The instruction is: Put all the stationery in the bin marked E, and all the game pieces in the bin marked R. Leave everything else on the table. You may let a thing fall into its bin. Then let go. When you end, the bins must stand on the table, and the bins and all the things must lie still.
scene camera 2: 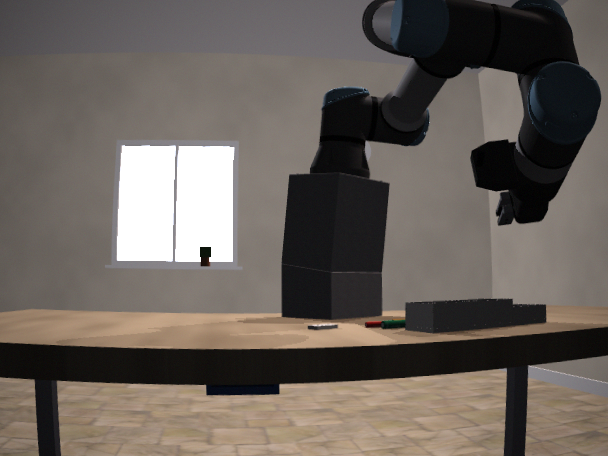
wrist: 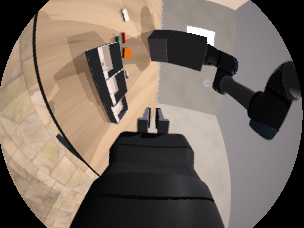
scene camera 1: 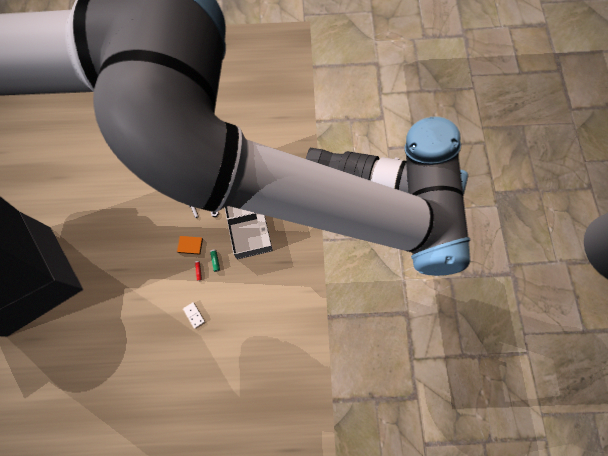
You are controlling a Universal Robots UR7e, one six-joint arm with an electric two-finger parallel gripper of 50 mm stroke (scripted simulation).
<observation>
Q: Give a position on a joined grey bins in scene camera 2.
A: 456, 315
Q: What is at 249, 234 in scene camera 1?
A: A joined grey bins.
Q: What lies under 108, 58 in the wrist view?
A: A joined grey bins.
</observation>
